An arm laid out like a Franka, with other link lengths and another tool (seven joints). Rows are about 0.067 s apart.
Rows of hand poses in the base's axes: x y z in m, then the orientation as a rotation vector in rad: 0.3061, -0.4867, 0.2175, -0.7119, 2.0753, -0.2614; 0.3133, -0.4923, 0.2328, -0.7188, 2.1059, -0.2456; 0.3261, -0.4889, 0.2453, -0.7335, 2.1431, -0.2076; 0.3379, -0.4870, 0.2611, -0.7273, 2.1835, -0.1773; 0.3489, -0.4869, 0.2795, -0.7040, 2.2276, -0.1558; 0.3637, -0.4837, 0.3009, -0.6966, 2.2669, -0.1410; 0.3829, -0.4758, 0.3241, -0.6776, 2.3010, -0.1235; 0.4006, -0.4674, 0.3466, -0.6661, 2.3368, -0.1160; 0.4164, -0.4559, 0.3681, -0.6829, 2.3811, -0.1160; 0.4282, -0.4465, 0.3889, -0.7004, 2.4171, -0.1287; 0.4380, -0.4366, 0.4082, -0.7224, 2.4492, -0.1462; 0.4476, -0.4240, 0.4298, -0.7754, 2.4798, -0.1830; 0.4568, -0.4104, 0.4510, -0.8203, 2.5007, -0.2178; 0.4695, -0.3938, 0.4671, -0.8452, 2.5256, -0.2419; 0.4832, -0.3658, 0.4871, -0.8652, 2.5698, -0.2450; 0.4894, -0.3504, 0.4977, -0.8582, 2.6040, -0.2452; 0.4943, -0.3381, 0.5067, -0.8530, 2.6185, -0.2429; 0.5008, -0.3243, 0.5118, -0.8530, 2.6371, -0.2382; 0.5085, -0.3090, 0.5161, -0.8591, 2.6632, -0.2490; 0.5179, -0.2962, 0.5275, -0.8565, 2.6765, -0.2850; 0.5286, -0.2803, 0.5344, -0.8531, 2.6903, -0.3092
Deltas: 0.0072, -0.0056, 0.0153, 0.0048, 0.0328, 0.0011; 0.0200, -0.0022, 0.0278, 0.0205, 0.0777, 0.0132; 0.0318, -0.0003, 0.0436, 0.0390, 0.1188, 0.0080; 0.0428, -0.0002, 0.0620, 0.0578, 0.1573, -0.0125; 0.0576, 0.0030, 0.0834, 0.0655, 0.1945, -0.0236; 0.0768, 0.0109, 0.1066, 0.0803, 0.2246, -0.0396; 0.0945, 0.0193, 0.1291, 0.0847, 0.2565, -0.0547; 0.1103, 0.0308, 0.1506, 0.0710, 0.3017, -0.0570; 0.1221, 0.0402, 0.1714, 0.0500, 0.3370, -0.0610; 0.1319, 0.0501, 0.1907, 0.0247, 0.3690, -0.0627; 0.1415, 0.0627, 0.2123, -0.0251, 0.4043, -0.0519; 0.1507, 0.0763, 0.2335, -0.0685, 0.4297, -0.0429; 0.1634, 0.0929, 0.2496, -0.0974, 0.4556, -0.0435; 0.1771, 0.1209, 0.2696, -0.1134, 0.5013, -0.0455; 0.1833, 0.1363, 0.2802, -0.1156, 0.5308, -0.0594; 0.1882, 0.1486, 0.2892, -0.1142, 0.5431, -0.0658; 0.1947, 0.1624, 0.2943, -0.1139, 0.5610, -0.0695; 0.2024, 0.1777, 0.2986, -0.1268, 0.5850, -0.0769; 0.2118, 0.1905, 0.3100, -0.1500, 0.5913, -0.0938; 0.2225, 0.2064, 0.3169, -0.1656, 0.5998, -0.1075
